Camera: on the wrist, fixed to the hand. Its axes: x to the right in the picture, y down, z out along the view.
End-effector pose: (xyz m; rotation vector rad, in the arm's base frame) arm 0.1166 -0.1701 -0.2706 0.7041 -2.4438 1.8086
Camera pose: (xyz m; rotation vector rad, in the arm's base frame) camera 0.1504 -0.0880 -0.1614 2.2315 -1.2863 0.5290
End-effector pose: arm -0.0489 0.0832 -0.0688 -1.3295 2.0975 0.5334
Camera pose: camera 0.0166 0.0005 0.0242 -2.1755 0.2093 0.4636
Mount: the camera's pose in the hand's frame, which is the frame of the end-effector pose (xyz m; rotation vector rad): -0.0280 -0.0923 -0.1024 -0.3839 -0.5372 -1.5338
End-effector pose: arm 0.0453 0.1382 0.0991 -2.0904 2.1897 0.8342
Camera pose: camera 0.1703 0.1287 0.1629 -2.3564 -0.0841 1.2501
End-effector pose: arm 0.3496 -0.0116 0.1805 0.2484 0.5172 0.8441
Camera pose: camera 0.3397 -0.0918 0.0653 -0.2880 -0.0609 -0.6309
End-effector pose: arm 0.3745 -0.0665 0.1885 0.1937 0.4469 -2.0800
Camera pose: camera 0.3064 0.0388 0.1248 0.9979 -0.5804 2.4830
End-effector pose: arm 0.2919 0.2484 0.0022 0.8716 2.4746 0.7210
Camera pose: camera 0.2159 0.1342 0.0331 -0.8620 1.6730 0.2537
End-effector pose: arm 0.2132 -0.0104 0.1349 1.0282 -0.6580 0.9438
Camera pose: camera 0.2853 0.0555 0.0337 1.0672 -0.2742 -0.7851
